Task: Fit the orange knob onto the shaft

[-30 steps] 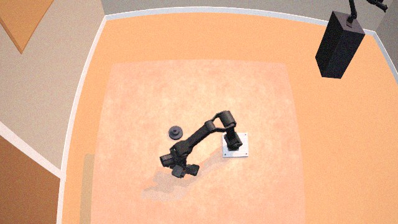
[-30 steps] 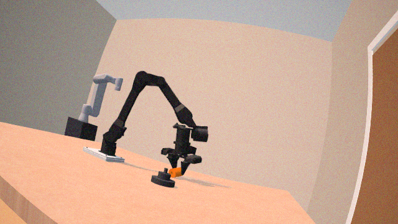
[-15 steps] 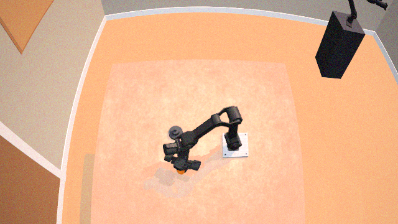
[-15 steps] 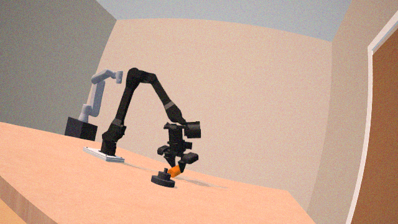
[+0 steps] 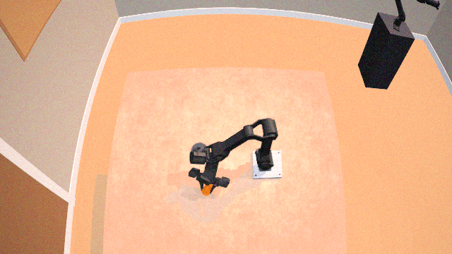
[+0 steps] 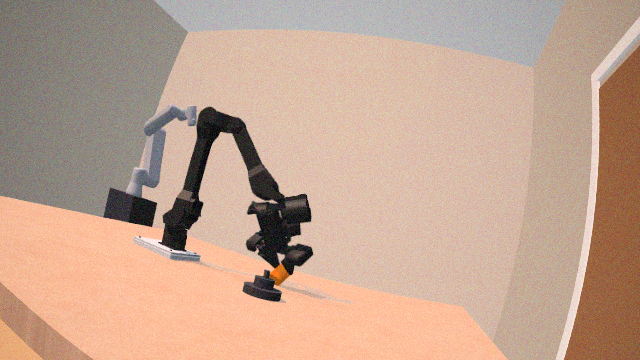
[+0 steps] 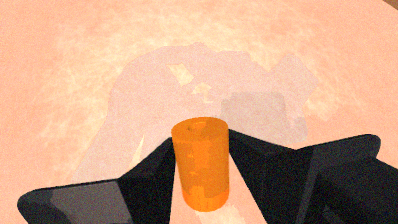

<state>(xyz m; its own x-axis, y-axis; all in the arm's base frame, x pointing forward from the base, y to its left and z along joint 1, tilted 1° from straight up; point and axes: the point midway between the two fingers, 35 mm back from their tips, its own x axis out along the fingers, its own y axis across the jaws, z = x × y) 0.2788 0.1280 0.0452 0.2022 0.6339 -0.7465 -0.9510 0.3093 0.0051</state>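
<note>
Right now the round dark pedestal is 40 mm ahead of my gripper tip, 240 mm to the right of it and 10 mm below it. The rest, counted from my gripper tip: orange knob (10 mm behind, 20 mm to the right).
</note>
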